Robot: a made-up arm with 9 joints.
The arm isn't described. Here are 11 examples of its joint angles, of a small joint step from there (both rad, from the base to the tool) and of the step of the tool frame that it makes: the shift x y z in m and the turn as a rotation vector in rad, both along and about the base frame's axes.
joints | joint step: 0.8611 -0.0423 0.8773 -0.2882 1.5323 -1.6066 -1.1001 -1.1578 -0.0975 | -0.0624 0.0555 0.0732 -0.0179 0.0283 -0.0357 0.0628 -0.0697 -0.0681
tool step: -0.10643 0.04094 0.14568 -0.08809 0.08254 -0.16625
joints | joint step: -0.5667 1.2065 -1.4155 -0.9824 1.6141 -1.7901 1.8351 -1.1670 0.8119 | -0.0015 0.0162 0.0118 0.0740 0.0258 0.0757 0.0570 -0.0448 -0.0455
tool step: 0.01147 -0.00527 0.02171 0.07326 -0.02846 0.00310
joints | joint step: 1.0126 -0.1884 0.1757 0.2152 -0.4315 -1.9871 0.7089 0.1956 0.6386 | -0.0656 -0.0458 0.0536 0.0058 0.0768 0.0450 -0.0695 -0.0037 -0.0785
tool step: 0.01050 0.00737 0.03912 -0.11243 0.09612 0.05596
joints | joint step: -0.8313 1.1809 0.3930 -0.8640 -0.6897 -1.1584 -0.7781 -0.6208 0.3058 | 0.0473 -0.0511 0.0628 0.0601 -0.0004 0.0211 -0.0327 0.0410 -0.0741
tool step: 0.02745 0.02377 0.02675 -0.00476 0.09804 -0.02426
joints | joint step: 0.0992 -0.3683 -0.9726 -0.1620 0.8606 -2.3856 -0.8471 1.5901 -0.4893 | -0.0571 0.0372 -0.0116 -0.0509 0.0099 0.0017 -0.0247 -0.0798 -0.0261
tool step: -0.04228 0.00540 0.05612 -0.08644 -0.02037 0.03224
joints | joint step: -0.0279 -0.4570 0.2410 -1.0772 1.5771 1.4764 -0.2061 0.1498 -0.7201 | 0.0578 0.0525 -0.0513 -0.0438 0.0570 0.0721 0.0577 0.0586 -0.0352
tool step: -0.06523 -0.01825 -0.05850 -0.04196 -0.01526 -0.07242
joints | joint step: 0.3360 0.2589 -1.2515 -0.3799 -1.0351 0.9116 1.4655 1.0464 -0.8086 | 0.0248 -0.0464 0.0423 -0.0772 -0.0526 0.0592 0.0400 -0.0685 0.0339
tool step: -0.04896 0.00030 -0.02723 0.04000 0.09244 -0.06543
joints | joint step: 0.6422 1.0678 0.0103 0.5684 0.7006 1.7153 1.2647 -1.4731 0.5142 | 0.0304 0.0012 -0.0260 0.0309 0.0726 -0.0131 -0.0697 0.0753 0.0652
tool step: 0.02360 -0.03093 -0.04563 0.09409 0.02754 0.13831
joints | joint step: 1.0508 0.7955 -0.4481 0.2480 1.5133 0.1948 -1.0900 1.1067 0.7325 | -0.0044 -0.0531 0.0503 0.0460 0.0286 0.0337 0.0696 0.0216 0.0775
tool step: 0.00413 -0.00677 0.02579 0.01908 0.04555 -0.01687
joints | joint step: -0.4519 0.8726 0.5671 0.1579 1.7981 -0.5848 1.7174 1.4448 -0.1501 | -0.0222 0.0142 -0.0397 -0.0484 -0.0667 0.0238 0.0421 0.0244 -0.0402
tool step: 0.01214 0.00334 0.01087 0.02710 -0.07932 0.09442
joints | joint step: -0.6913 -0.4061 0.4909 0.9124 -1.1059 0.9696 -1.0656 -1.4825 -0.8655 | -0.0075 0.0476 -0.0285 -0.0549 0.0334 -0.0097 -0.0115 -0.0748 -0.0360
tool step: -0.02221 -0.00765 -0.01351 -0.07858 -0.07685 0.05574
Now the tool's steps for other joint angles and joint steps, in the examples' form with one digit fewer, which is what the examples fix.
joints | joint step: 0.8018 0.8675 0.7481 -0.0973 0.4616 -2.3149 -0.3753 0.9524 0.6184 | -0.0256 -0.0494 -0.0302 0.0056 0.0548 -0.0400 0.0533 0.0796 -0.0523
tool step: 0.0728 -0.0191 0.0228 0.1206 0.0889 0.0517
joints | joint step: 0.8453 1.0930 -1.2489 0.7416 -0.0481 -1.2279 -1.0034 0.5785 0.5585 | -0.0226 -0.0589 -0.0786 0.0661 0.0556 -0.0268 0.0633 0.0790 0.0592
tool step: 0.0511 0.0145 0.0219 -0.0367 -0.0761 0.0972
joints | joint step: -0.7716 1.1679 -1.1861 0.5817 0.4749 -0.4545 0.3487 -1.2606 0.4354 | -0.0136 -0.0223 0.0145 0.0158 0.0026 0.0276 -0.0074 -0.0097 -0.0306
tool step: 0.0025 0.0107 -0.0046 -0.0326 0.0139 -0.0293
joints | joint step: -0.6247 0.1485 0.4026 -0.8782 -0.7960 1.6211 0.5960 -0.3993 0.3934 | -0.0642 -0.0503 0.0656 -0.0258 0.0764 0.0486 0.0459 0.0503 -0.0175
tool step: 0.0386 0.0946 0.0006 -0.0719 -0.0031 -0.0103
